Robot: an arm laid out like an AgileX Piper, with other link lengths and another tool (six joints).
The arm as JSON. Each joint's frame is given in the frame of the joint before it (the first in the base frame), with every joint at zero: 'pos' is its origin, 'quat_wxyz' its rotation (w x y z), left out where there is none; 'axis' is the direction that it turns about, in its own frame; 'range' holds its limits. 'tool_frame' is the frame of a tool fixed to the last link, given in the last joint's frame.
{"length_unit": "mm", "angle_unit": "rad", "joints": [
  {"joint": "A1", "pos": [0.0, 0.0, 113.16], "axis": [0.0, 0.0, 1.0], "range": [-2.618, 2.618]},
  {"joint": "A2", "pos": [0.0, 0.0, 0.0], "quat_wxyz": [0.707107, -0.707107, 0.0, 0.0], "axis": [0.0, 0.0, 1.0], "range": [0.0, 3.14]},
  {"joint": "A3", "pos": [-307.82, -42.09, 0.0], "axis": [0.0, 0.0, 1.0], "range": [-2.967, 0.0]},
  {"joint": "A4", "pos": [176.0, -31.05, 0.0], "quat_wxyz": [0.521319, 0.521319, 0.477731, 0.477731], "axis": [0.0, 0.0, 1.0], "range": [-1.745, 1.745]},
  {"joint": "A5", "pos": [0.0, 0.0, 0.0], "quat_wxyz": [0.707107, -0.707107, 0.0, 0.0], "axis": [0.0, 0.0, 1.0], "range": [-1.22, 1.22]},
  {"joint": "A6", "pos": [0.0, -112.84, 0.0], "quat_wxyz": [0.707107, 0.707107, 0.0, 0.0], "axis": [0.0, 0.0, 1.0], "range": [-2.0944, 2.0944]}
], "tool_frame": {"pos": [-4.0, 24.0, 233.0], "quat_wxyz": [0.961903, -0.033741, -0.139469, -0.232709]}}
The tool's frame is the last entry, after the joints.
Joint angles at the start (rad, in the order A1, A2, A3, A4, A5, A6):
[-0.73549 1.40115 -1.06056 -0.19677 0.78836 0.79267]
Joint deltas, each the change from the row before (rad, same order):
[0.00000 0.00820 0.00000 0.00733 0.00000 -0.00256]
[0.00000 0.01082 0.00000 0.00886 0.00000 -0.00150]
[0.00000 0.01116 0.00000 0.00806 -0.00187 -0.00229]
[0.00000 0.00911 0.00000 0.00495 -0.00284 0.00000]
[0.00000 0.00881 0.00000 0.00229 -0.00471 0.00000]
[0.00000 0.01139 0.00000 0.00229 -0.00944 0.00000]
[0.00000 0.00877 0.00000 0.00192 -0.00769 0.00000]
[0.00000 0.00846 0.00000 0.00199 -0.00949 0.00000]
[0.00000 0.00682 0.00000 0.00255 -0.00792 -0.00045]
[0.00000 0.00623 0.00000 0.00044 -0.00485 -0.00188]
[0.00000 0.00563 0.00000 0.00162 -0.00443 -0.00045]
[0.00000 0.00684 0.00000 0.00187 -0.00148 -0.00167]
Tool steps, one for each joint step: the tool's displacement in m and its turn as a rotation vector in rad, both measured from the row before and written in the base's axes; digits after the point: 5 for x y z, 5 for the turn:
[0.00105 0.00138 -0.00318 0.01003 0.00245 0.00032]
[0.00123 0.00167 -0.00413 0.01318 0.00293 -0.00105]
[0.00154 0.00127 -0.00388 0.01143 0.00261 0.00008]
[0.00131 0.00051 -0.00287 0.00785 0.00140 -0.00095]
[0.00137 -0.00026 -0.00238 0.00459 0.00147 0.00008]
[0.00247 -0.00099 -0.00249 0.00336 -0.00024 0.00078]
[0.00201 -0.00080 -0.00187 0.00243 -0.00061 0.00058]
[0.00246 -0.00109 -0.00146 0.00115 -0.00226 0.00080]
[0.00217 -0.00075 -0.00116 0.00129 -0.00245 0.00073]
[0.00112 -0.00057 -0.00147 0.00093 0.00136 0.00221]
[0.00119 -0.00034 -0.00134 0.00202 -0.00007 0.00049]
[0.00046 0.00025 -0.00233 0.00450 0.00341 0.00103]

